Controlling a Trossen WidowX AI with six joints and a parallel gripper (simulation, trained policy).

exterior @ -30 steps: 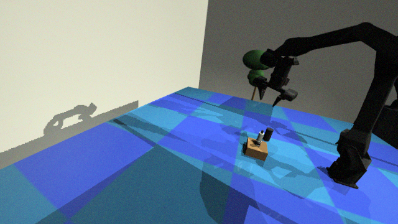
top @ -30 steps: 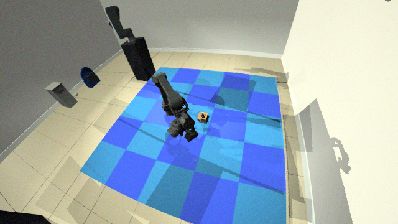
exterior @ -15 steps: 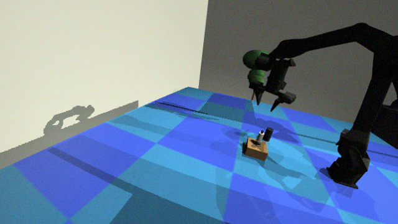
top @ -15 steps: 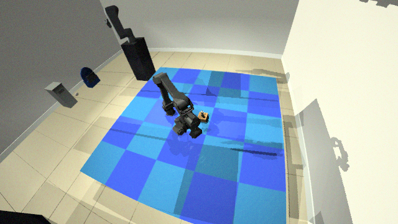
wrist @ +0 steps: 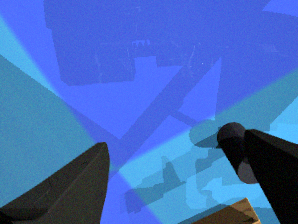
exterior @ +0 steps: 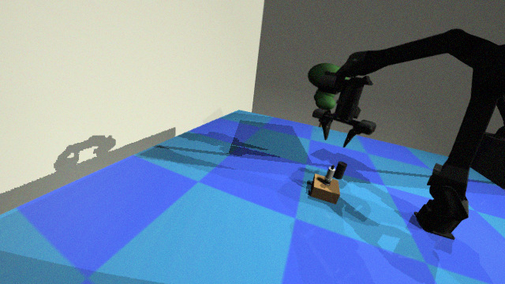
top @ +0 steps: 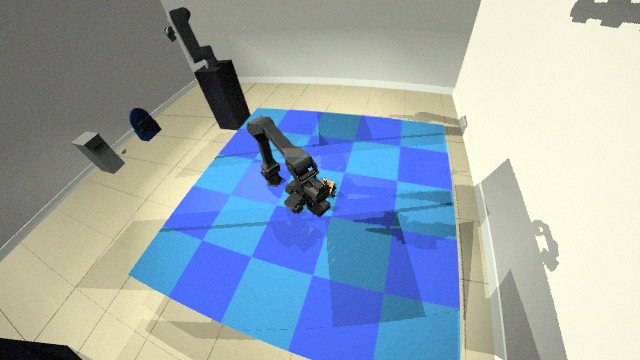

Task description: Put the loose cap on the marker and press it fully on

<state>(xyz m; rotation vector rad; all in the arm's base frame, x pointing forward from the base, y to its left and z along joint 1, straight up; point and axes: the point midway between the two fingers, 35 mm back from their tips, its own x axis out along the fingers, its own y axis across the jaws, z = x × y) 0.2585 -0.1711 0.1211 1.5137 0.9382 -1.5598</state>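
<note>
Now: gripper tip 30 mm past the black cap, 70 mm to the right of it and 60 mm above it. Round my gripper tip: holder block 10 mm ahead, 170 mm to the left, 70 mm below.
</note>
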